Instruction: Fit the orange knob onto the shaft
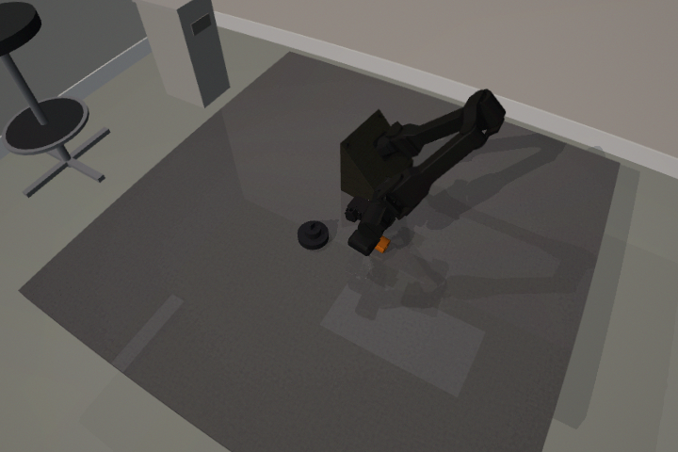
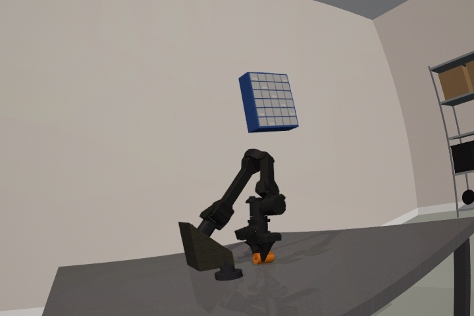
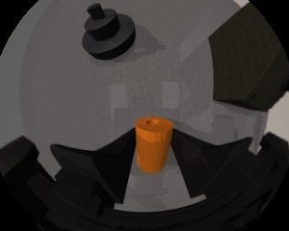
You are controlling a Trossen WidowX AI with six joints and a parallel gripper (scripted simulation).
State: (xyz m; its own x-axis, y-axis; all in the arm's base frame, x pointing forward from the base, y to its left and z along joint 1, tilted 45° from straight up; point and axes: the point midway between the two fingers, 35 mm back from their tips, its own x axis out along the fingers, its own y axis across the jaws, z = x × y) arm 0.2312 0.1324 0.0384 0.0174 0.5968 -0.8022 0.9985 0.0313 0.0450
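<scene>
My gripper tip is now 2 cm to the right of the orange knob and 1 cm below it. Also, from my gripper tip: pedestal 14 cm to the right, 7 cm ahead, 1 cm above.
</scene>
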